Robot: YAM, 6 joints.
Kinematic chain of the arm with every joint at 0, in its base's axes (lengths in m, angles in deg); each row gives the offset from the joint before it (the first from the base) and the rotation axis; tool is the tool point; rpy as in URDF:
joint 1: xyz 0 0 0.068 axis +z
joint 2: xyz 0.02 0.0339 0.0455 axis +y
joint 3: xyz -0.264 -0.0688 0 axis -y
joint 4: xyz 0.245 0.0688 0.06 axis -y
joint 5: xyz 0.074 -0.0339 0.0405 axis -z
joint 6: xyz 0.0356 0 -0.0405 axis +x
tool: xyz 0 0 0 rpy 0 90 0
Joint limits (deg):
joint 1: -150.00..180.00
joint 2: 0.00..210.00
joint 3: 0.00..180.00
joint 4: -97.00..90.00
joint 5: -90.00..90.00
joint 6: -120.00..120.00
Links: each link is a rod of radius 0.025 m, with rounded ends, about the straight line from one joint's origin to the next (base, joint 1, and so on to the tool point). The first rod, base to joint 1, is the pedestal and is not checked.
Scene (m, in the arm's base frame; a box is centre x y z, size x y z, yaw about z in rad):
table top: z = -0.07
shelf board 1: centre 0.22 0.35 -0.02 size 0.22 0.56 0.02 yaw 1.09
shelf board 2: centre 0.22 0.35 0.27 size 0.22 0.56 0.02 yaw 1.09
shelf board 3: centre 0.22 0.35 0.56 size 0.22 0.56 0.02 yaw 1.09
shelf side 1: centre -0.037 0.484 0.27 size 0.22 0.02 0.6 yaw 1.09
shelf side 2: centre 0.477 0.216 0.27 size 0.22 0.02 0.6 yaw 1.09
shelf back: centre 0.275 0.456 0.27 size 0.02 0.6 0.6 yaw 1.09
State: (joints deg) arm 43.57 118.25 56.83 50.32 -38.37 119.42
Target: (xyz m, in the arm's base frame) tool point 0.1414 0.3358 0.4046
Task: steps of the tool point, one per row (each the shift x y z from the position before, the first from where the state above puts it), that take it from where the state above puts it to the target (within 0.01 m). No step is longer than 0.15 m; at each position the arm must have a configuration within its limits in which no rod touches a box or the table.
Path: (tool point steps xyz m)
1: -0.0991 0.0011 -0.0019
2: -0.0893 -0.0278 -0.0085
3: -0.0710 -0.0514 -0.0155
4: -0.0470 -0.0669 -0.0223
5: 0.0321 0.0556 0.0905
6: 0.0325 0.0043 0.1115
7: 0.0113 -0.0470 0.1108
8: 0.0271 0.0523 0.0135
9: 0.0293 0.0562 0.0003
10: 0.0302 0.0575 -0.0138

